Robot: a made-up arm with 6 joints.
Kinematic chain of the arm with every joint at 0, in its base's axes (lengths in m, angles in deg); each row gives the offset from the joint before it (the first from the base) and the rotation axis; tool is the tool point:
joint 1: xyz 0 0 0.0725 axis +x
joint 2: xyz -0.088 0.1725 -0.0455 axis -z
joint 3: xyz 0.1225 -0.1 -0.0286 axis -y
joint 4: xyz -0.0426 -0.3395 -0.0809 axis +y
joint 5: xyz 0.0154 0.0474 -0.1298 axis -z
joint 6: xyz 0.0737 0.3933 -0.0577 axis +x
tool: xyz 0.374 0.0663 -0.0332
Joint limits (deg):
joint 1: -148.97..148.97
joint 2: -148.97..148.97
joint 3: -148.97..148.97
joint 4: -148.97..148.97
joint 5: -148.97..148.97
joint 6: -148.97..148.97
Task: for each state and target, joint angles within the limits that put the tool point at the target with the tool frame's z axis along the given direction. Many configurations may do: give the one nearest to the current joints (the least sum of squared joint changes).
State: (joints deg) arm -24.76 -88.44 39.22 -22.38 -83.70 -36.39
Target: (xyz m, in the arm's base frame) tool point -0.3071 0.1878 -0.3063 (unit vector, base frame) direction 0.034 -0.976 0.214
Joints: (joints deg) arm 9.33 -125.42 -14.18 -27.16 -52.84 -57.70
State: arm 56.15 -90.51 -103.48 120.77 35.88 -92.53
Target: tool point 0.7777 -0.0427 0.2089 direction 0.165 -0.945 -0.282
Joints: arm 41.86 -110.71 -77.32 96.51 79.17 -120.94
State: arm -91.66 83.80 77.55 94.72 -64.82 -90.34
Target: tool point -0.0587 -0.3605 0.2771 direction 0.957 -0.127 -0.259
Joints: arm -100.87 117.44 79.30 89.70 -42.60 -101.47
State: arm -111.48 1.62 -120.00 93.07 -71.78 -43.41
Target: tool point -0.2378 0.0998 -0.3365 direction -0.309 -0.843 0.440
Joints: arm -109.94 -34.30 -87.69 113.88 -31.59 -4.71
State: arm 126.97 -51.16 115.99 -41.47 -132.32 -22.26
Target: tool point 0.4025 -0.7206 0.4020 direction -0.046 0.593 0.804
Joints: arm 148.25 -57.50 125.93 -47.73 -105.57 -1.03
